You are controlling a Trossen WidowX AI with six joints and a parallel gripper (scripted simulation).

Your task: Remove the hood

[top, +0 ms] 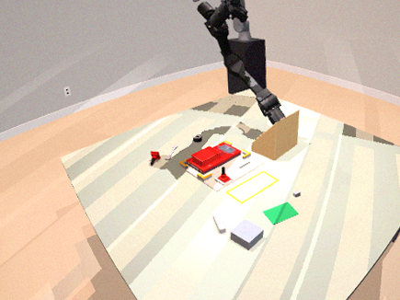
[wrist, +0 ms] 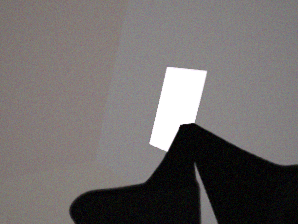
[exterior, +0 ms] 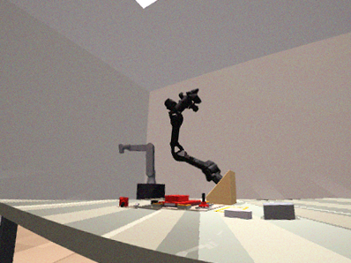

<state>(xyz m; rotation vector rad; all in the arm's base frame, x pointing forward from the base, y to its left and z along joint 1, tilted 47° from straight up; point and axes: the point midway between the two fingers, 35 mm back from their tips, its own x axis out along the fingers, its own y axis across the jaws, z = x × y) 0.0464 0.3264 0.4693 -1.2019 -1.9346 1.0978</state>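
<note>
Now: the red hood 64 cm below my gripper tip and 24 cm ahead of it. Also, from my gripper tip: green patch (68 cm below, 39 cm to the left, 24 cm ahead); white bar (67 cm below, 41 cm ahead, 30 cm to the left).
</note>
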